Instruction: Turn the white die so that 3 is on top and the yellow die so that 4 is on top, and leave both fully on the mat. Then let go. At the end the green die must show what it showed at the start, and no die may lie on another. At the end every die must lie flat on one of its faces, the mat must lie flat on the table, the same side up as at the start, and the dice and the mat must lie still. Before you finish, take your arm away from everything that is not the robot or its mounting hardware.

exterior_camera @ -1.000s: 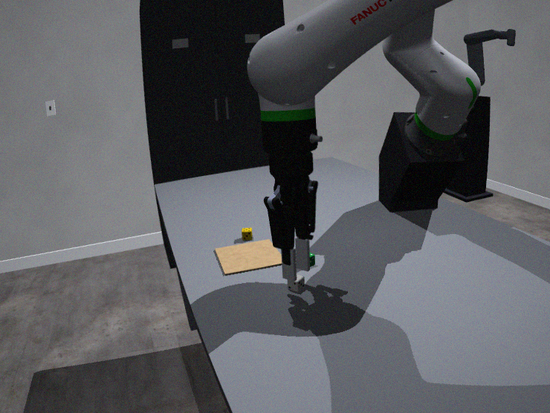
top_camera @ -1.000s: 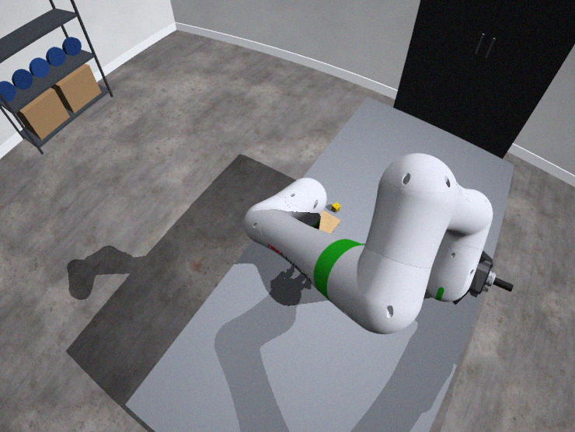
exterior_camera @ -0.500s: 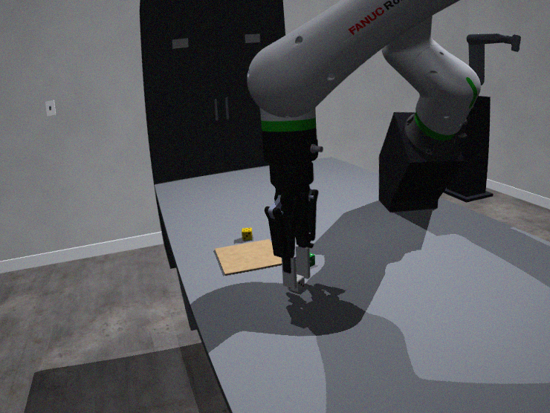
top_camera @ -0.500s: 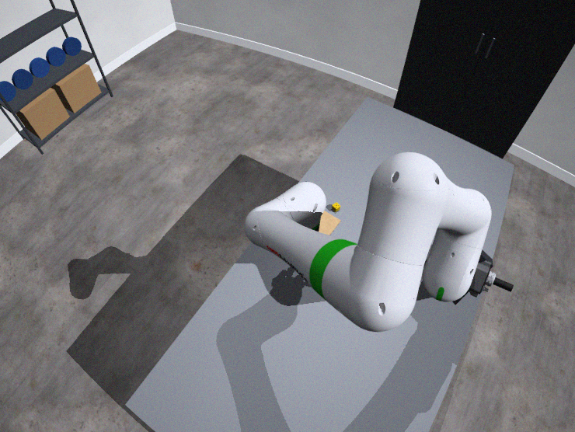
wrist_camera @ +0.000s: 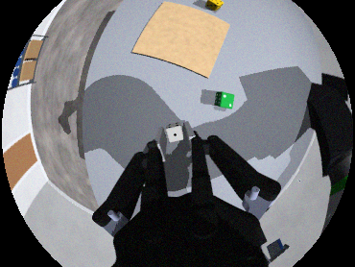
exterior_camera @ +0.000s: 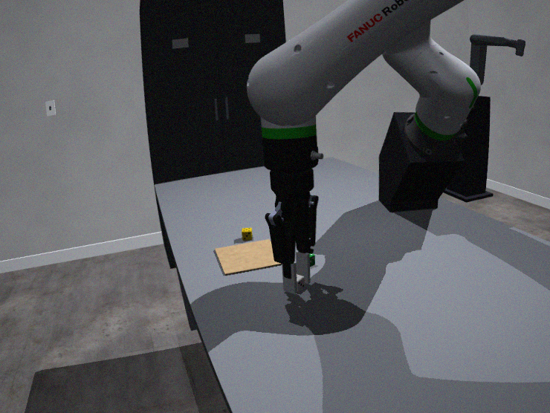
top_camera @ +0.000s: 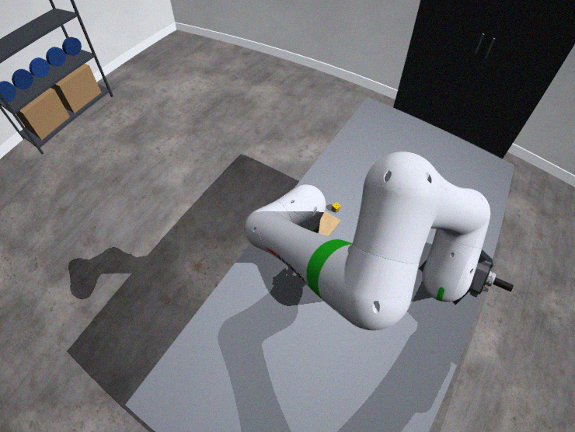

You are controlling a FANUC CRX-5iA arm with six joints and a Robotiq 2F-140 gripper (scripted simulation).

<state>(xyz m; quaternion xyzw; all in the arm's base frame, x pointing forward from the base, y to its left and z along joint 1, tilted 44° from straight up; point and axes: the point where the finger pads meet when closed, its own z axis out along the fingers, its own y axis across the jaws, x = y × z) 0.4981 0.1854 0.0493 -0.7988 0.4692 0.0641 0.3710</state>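
My gripper is now 2 cm above the white die. Also, from my hand: tan mat 18 cm to the right, 5 cm ahead, 3 cm below; green die 9 cm to the right, 6 cm behind, 2 cm below; yellow die 29 cm to the right, 3 cm ahead, 2 cm below.
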